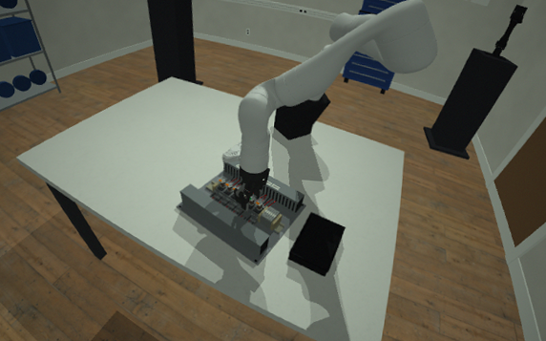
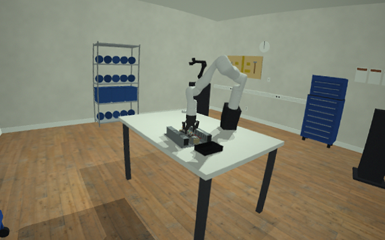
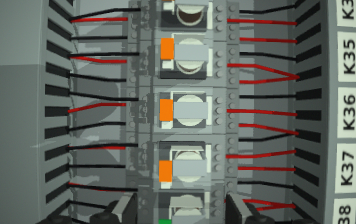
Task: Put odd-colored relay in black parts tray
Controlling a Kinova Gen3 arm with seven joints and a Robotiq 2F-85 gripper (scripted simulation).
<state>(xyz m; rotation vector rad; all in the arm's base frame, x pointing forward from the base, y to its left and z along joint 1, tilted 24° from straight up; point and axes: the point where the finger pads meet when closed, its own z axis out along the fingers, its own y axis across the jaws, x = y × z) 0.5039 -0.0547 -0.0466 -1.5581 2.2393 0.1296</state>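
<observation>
My hand is 10 mm above the relay. Round my hand: grey relay panel: 10 mm behind, 30 mm to the right, 20 mm below; then black parts tray: 50 mm ahead, 220 mm to the left, 40 mm below.
</observation>
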